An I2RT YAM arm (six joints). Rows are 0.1 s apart.
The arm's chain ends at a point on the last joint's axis. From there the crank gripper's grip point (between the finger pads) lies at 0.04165 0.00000 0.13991 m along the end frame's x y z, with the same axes.
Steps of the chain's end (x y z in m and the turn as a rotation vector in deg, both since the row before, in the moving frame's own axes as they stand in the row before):
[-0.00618, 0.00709, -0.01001, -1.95, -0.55, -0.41]
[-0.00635, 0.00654, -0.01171, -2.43, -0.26, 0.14]
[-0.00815, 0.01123, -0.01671, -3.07, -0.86, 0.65]
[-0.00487, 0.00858, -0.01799, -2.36, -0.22, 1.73]
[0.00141, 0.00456, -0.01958, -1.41, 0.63, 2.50]
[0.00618, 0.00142, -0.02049, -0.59, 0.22, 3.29]
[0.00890, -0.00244, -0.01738, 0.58, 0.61, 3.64]
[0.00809, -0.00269, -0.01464, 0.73, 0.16, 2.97]
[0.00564, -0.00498, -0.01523, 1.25, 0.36, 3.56]
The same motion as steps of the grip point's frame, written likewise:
[-0.00751, 0.01156, -0.00969, -1.95, -0.55, -0.41]
[-0.00699, 0.01258, -0.01165, -2.43, -0.26, 0.14]
[-0.01030, 0.01920, -0.01631, -3.07, -0.86, 0.65]
[-0.00551, 0.01559, -0.01798, -2.36, -0.22, 1.73]
[0.00283, 0.00985, -0.02011, -1.41, 0.63, 2.50]
[0.00661, 0.00526, -0.02067, -0.59, 0.22, 3.29]
[0.01035, -0.00116, -0.01782, 0.58, 0.61, 3.64]
[0.00847, -0.00230, -0.01475, 0.73, 0.16, 2.97]
[0.00653, -0.00541, -0.01550, 1.25, 0.36, 3.56]

